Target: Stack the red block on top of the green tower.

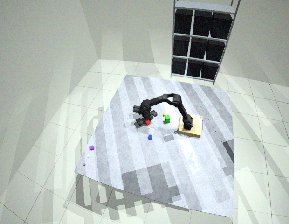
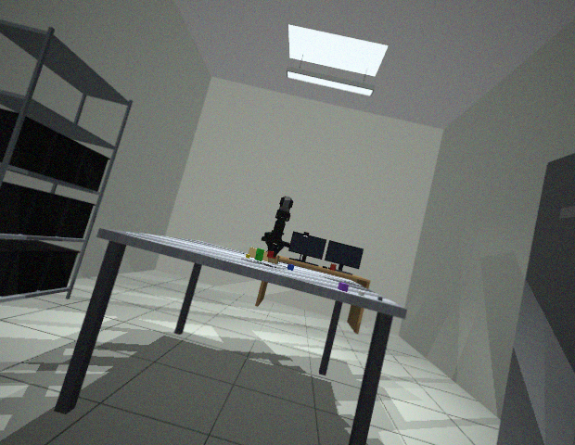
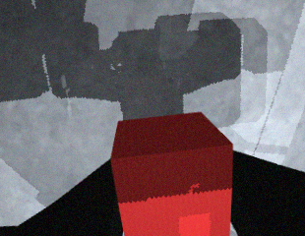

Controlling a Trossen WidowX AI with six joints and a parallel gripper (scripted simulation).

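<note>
Now: the yellow block 15 cm to the right of my gripper tip, 13 cm behind it and 4 cm below it. Round my gripper tip: purple block 42 cm ahead, 36 cm to the left, 3 cm below; then blue block 12 cm to the left, 6 cm behind, 3 cm below; then red block 1 cm above.
</note>
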